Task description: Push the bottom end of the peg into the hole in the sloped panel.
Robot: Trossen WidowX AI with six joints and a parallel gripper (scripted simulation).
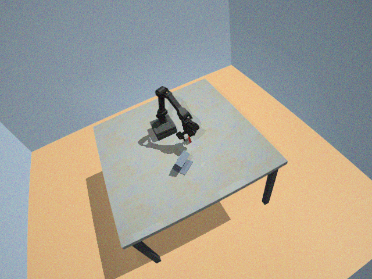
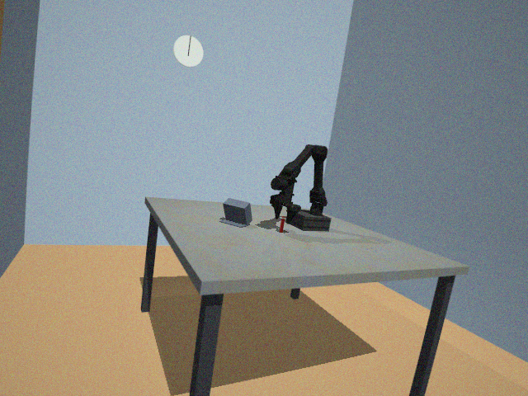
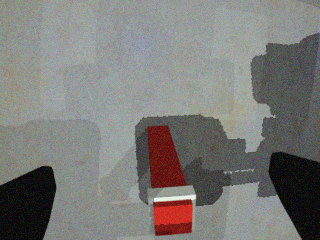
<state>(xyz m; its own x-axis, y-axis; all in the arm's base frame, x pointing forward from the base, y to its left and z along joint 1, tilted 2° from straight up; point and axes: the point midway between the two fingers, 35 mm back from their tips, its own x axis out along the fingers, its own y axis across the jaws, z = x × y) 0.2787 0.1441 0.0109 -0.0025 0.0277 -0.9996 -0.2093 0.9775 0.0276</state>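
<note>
Right now the red square peg is right at my gripper tip. The rest, counted from my gripper tip: thin flat foot plate (210 mm ahead, 120 mm to the right, 50 mm below); grey sloped panel (190 mm ahead, 140 mm to the right).
</note>
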